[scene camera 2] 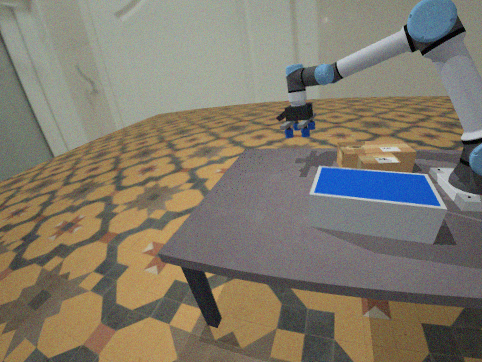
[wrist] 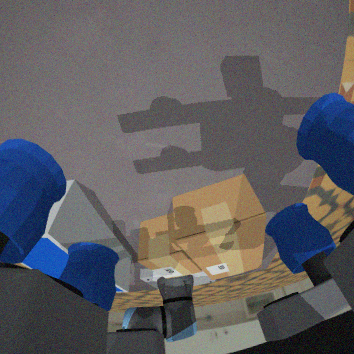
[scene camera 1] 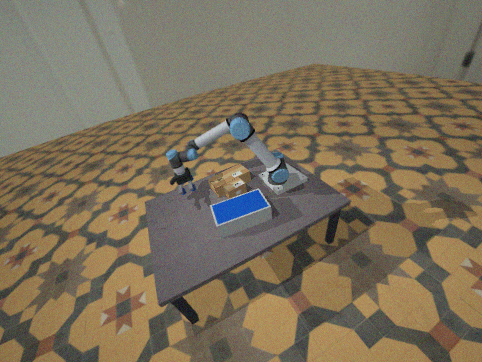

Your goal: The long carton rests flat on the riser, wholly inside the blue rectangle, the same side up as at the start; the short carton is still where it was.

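Pixels of known places: hand, its tool point: [scene camera 2: 301, 132] [wrist: 190, 207] [scene camera 1: 187, 186]; arm's base, origin of its link: [scene camera 2: 470, 185] [wrist: 174, 278].
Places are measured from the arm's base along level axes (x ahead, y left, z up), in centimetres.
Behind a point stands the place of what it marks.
Note:
The long carton [scene camera 1: 226, 176] {x 37.3, y -15.3, z 6.8 cm} [scene camera 2: 349, 157] {x 45.9, y -5.4, z 5.0 cm} [wrist: 220, 215] {x 50.4, y -12.9, z 4.4 cm} lies on the table behind the short carton [scene camera 1: 231, 191] {x 38.4, y 3.5, z 5.9 cm} [scene camera 2: 369, 162] {x 38.1, y 2.5, z 6.8 cm} [wrist: 154, 236] {x 41.6, y 0.1, z 1.9 cm}, as seen in the scene views. Both are brown with white labels. They stand close together behind the grey riser [scene camera 1: 246, 223] {x 37.4, y 33.1, z 1.7 cm} [scene camera 2: 372, 217] {x 37.5, y 33.1, z 3.3 cm} [wrist: 82, 220] {x 49.4, y 13.3, z 1.7 cm}. The blue rectangle [scene camera 1: 241, 206] {x 36.8, y 24.2, z 8.7 cm} [scene camera 2: 375, 185] {x 37.2, y 24.1, z 8.6 cm} [wrist: 47, 256] {x 47.7, y 20.3, z 8.7 cm} on the riser's top bears no carton. My gripper [scene camera 1: 187, 190] {x 67.4, y -7.0, z 14.9 cm} [scene camera 2: 300, 131] {x 67.4, y -7.0, z 14.9 cm} is off to the cartons' left in the scene views, high above the table, its four blue cups pointing down. No carton hangs from the cups; I count it open.
The arm's white base plate [scene camera 1: 295, 180] {x -11.4, y 8.2, z 0.3 cm} [scene camera 2: 462, 200] {x 6.7, y 11.9, z -0.2 cm} is at the right of the cartons in the scene views. The table [scene camera 1: 187, 250] {x 77.6, y 33.7, z -3.3 cm} [scene camera 2: 250, 220] {x 75.1, y 36.1, z -3.4 cm} [wrist: 75, 65] {x 74.5, y 4.7, z -3.4 cm} has its far left edge near my gripper. My gripper's shadow falls on the table and over the cartons in the wrist view.

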